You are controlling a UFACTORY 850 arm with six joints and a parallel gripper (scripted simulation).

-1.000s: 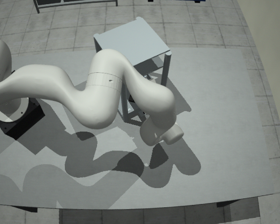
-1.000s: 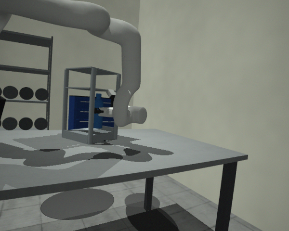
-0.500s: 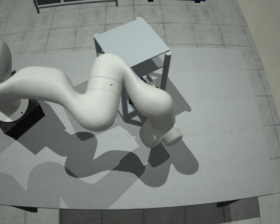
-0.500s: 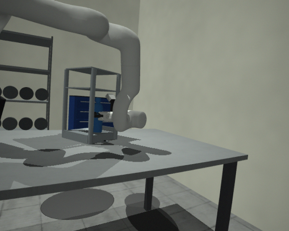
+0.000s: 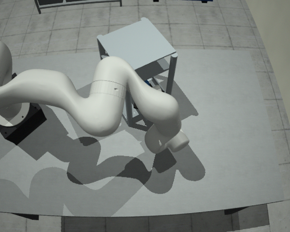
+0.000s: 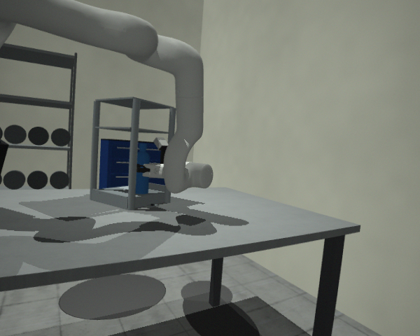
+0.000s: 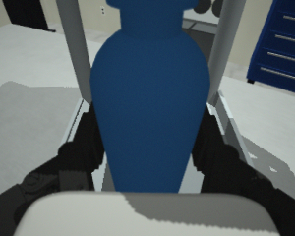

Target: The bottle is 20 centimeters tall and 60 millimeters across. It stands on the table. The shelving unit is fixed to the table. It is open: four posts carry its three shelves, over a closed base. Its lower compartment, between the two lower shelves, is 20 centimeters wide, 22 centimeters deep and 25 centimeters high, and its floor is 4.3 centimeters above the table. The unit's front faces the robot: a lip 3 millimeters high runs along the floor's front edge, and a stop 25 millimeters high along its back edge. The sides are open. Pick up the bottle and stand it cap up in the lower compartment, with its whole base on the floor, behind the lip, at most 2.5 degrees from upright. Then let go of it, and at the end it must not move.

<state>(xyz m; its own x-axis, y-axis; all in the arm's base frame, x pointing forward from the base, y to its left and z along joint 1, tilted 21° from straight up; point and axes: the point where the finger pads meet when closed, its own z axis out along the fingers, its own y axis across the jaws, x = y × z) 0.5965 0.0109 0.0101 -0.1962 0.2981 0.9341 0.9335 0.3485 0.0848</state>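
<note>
My gripper is now 3 cm below the blue bottle. From my hand the other things lie so: grey shelving unit: 6 cm above, 5 cm to the left, 2 cm behind.
</note>
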